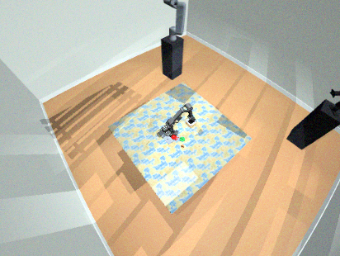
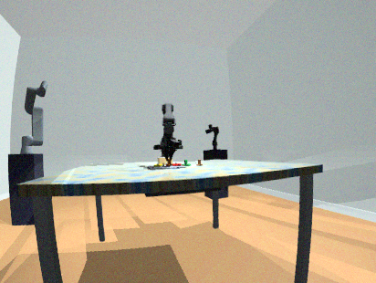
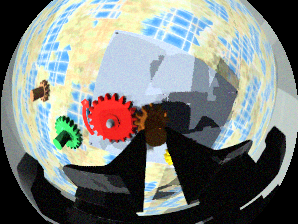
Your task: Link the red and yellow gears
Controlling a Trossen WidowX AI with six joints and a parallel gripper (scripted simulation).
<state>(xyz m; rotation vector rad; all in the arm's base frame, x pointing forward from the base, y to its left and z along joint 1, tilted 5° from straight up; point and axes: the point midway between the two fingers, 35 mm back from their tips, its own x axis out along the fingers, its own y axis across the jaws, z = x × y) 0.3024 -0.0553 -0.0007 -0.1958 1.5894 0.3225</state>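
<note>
Right now the orange gear is 10 mm below my gripper tip. Round my gripper tip: yellow gear 50 mm behind, 60 mm to the right, 20 mm below; then grey board 10 mm ahead, 30 mm to the right, 30 mm below; then red gear 10 mm behind, 50 mm to the left, 20 mm below.
</note>
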